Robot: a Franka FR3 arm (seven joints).
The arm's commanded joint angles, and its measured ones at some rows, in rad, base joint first. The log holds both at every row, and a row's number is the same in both.
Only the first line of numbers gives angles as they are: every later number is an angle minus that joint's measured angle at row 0.
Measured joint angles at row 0: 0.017 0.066 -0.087 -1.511 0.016 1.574 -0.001
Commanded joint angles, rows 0 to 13: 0.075 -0.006 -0.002 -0.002 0.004 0.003 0.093; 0.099 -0.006 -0.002 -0.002 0.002 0.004 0.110; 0.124 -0.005 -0.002 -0.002 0.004 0.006 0.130; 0.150 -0.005 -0.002 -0.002 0.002 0.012 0.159; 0.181 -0.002 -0.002 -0.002 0.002 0.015 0.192; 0.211 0.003 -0.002 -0.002 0.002 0.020 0.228; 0.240 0.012 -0.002 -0.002 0.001 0.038 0.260; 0.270 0.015 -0.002 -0.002 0.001 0.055 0.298; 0.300 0.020 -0.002 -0.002 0.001 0.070 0.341; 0.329 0.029 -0.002 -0.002 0.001 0.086 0.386; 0.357 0.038 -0.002 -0.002 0.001 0.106 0.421; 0.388 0.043 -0.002 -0.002 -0.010 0.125 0.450; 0.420 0.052 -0.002 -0.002 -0.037 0.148 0.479; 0.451 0.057 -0.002 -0.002 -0.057 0.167 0.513
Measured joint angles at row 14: 0.370 0.038 0.008 0.000 -0.009 0.107 0.421
